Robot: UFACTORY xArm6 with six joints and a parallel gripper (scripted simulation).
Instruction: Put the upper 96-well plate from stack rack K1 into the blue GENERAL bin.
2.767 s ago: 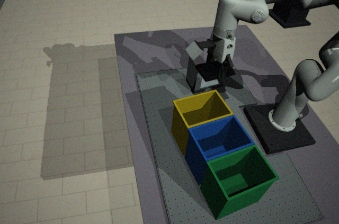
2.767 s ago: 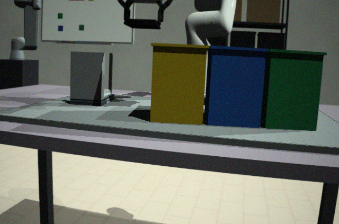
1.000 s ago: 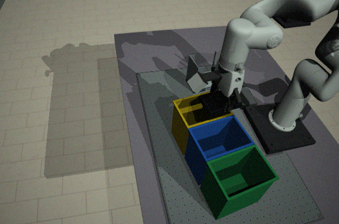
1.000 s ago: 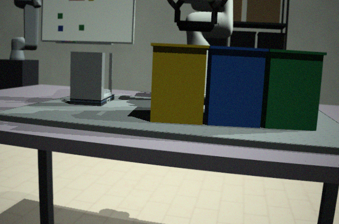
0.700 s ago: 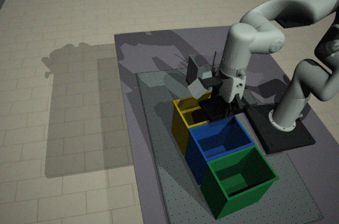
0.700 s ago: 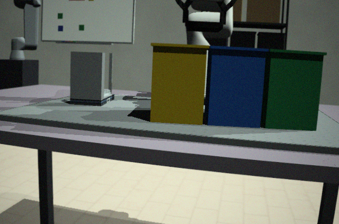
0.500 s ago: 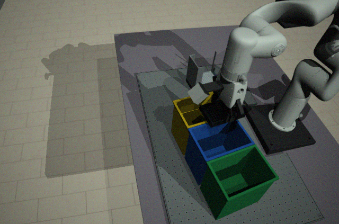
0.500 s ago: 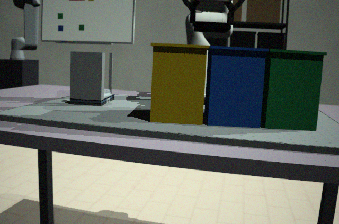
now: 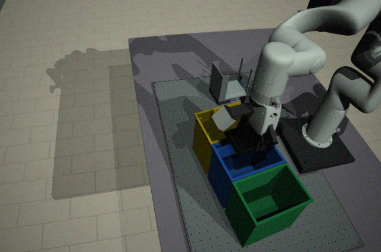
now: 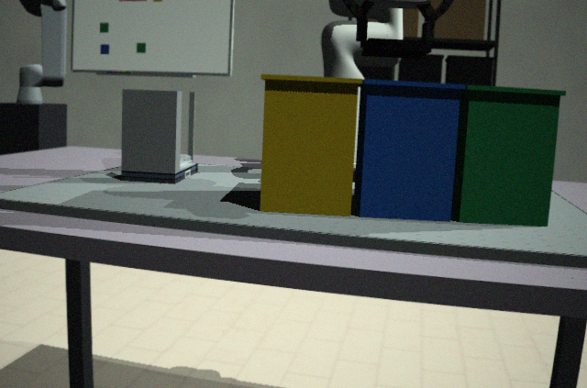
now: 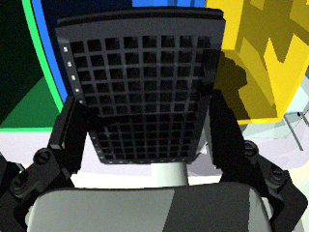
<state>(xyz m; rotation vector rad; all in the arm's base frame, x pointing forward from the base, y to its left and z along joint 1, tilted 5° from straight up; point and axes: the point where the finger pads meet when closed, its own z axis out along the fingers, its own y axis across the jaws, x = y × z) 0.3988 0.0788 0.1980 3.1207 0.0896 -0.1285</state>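
The blue bin is 150 mm below my hand, 20 mm to the left of it and 10 mm ahead of it. Also, from my hand: dark 96-well plate (10 mm below); then green bin (150 mm to the left, 150 mm below); then yellow bin (150 mm below, 110 mm to the right, 10 mm ahead).
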